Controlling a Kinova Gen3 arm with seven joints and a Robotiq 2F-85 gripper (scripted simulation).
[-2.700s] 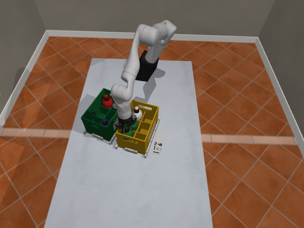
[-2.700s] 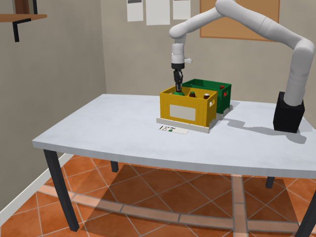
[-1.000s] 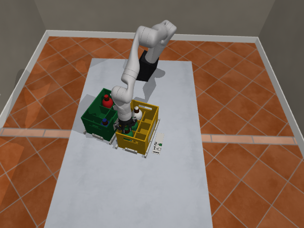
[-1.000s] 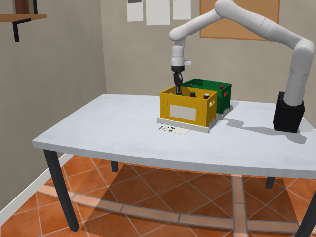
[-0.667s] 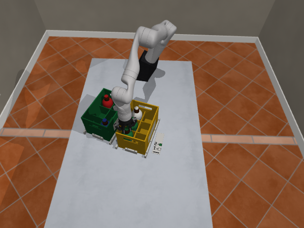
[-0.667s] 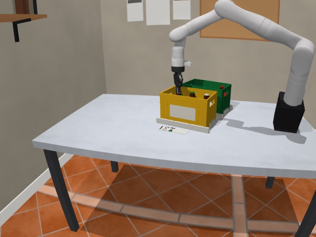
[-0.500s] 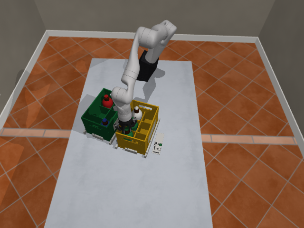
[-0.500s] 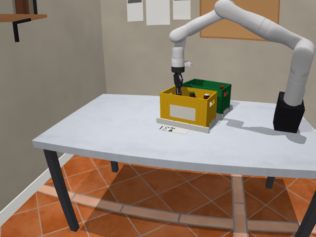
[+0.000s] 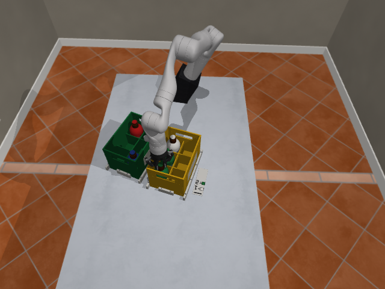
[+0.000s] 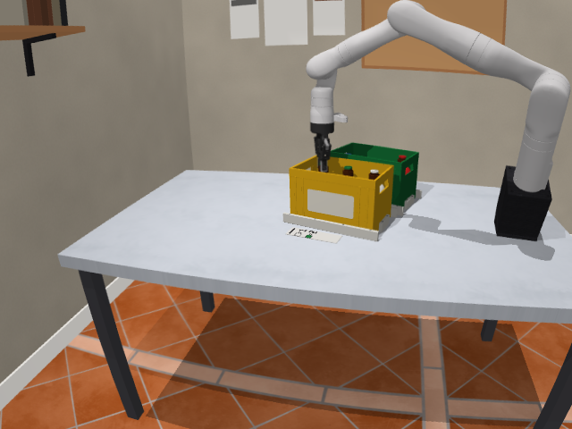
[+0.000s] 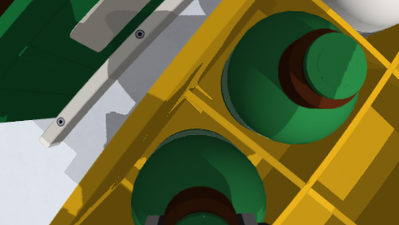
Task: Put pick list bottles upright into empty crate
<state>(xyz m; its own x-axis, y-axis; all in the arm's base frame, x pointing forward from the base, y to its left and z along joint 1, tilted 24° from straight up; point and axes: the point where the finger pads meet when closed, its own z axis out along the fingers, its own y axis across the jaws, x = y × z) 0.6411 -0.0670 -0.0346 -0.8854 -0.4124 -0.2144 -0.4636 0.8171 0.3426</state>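
Right now the yellow crate is 8 cm below my hand, 8 cm behind it and 6 cm to the left of it. From my hand the other things lie so: green crate (17 cm to the right, 15 cm behind, 8 cm below); blue-label bottle (15 cm to the right, 7 cm below, 6 cm behind); white-label bottle (17 cm behind, 7 cm below, 3 cm to the left).
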